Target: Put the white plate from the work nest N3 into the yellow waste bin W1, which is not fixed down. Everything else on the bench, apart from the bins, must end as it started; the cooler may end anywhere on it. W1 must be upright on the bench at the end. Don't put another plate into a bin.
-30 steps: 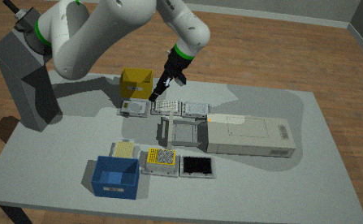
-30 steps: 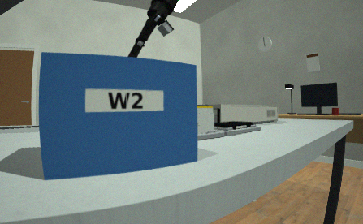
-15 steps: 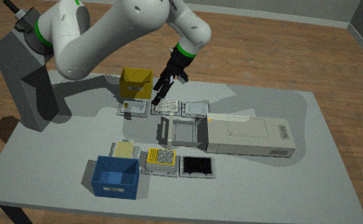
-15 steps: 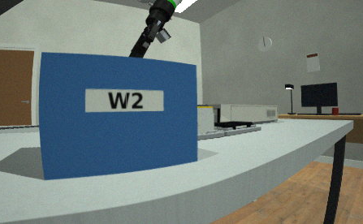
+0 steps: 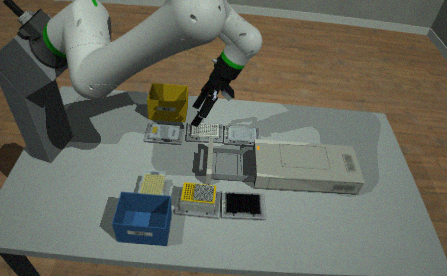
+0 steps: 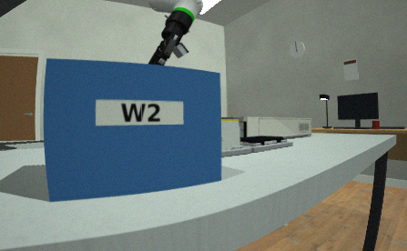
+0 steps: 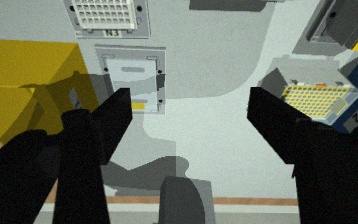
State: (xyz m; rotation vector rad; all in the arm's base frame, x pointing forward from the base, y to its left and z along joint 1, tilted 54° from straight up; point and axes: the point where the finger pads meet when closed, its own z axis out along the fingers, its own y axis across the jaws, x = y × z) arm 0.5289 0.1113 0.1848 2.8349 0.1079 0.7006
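My gripper is now 30 mm short of the white plate, 120 mm to the right of it and 210 mm above it. Round my hand: drawer (170 mm ahead, 80 mm to the right, 190 mm below); then yellow waste bin W1 (150 mm behind, 250 mm to the left, 190 mm below); then yellow tip box (20 mm ahead, 280 mm to the right, 170 mm below).
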